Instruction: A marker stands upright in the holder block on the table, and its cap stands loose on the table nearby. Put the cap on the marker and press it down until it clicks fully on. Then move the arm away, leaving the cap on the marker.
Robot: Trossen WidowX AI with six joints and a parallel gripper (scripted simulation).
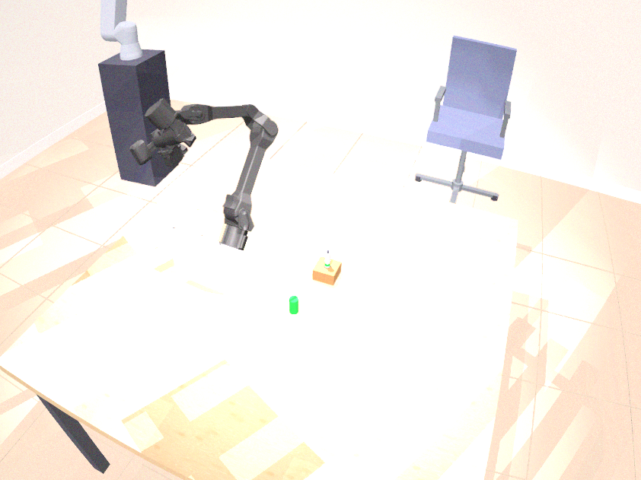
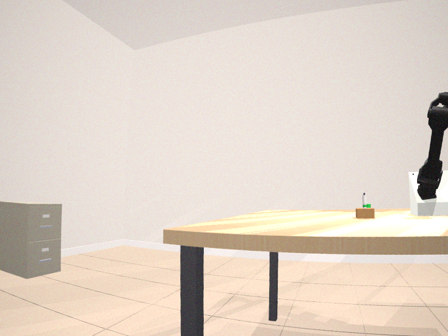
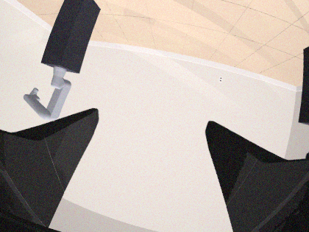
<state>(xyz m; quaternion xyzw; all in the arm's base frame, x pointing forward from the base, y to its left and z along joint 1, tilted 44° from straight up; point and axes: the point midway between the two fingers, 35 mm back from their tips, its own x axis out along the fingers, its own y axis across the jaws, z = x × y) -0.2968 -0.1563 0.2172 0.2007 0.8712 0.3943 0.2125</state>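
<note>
The green cap lies 53 cm ahead of my gripper tip, 15 cm to the right of it and 34 cm below it. Also, from my gripper tip: wooden holder block (58 cm ahead, 3 cm to the left, 35 cm below).
</note>
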